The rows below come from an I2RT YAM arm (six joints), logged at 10 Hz.
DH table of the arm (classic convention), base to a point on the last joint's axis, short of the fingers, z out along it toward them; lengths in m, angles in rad. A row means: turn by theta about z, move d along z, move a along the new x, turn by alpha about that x. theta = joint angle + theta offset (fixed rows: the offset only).
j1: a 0.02, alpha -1.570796, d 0.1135, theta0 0
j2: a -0.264, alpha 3.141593, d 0, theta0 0
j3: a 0.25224, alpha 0, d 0, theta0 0.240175
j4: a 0.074, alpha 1.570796, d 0, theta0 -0.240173
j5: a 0, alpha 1.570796, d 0, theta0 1.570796
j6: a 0, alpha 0, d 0.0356, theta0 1.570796
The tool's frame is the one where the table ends.
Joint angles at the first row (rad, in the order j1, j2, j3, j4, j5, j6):
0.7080, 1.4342, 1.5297, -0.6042, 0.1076, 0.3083
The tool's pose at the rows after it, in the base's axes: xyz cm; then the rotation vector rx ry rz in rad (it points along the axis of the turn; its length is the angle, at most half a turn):
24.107 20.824 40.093 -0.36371 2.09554 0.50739
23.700 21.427 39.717 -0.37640 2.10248 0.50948
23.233 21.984 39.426 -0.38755 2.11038 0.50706
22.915 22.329 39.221 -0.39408 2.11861 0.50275
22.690 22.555 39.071 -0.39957 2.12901 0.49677
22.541 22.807 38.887 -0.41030 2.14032 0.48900
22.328 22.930 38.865 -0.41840 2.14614 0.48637
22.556 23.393 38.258 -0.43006 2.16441 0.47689
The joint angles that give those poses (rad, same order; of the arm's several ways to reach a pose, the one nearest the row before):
0.7252, 1.4354, 1.5183, -0.6017, 0.1147, 0.3149
0.7491, 1.4373, 1.5078, -0.5984, 0.1265, 0.3221
0.7736, 1.4389, 1.5011, -0.6013, 0.1422, 0.3296
0.7895, 1.4404, 1.4979, -0.6073, 0.1537, 0.3355
0.8003, 1.4427, 1.4985, -0.6181, 0.1618, 0.3399
0.8097, 1.4480, 1.5009, -0.6297, 0.1672, 0.3401
0.8175, 1.4481, 1.5029, -0.6395, 0.1703, 0.3408
0.8222, 1.4665, 1.5019, -0.6412, 0.1703, 0.3406

